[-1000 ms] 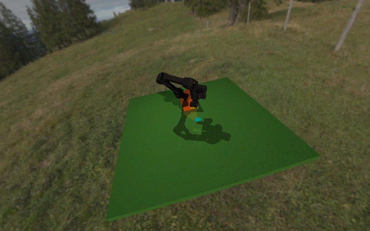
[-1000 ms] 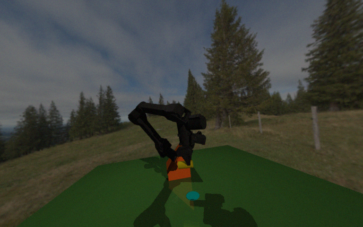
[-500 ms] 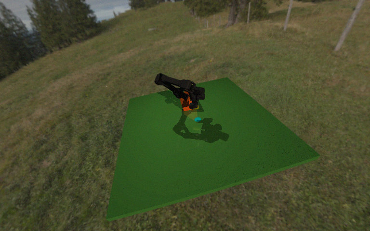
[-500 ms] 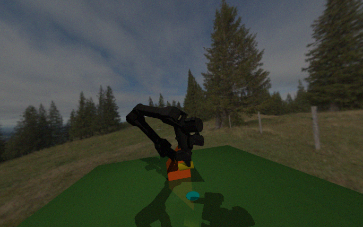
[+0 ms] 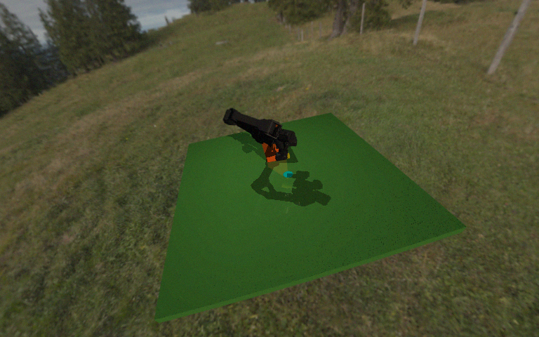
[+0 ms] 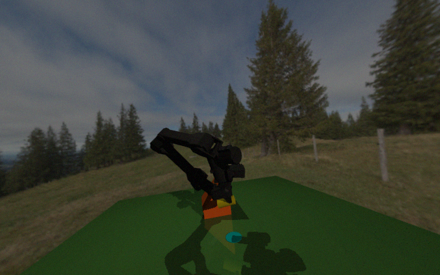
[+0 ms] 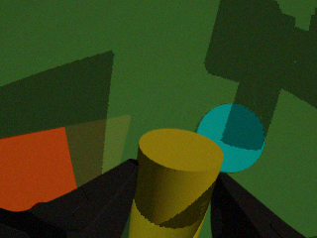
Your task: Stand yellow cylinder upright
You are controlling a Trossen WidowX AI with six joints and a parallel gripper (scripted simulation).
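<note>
My gripper tip is 13 cm above the cyan circle, 2 cm short of it and 1 cm to the left of it. Round my gripper tip: yellow tall cylinder 2 cm to the right, 1 cm below, 1 cm behind.
</note>
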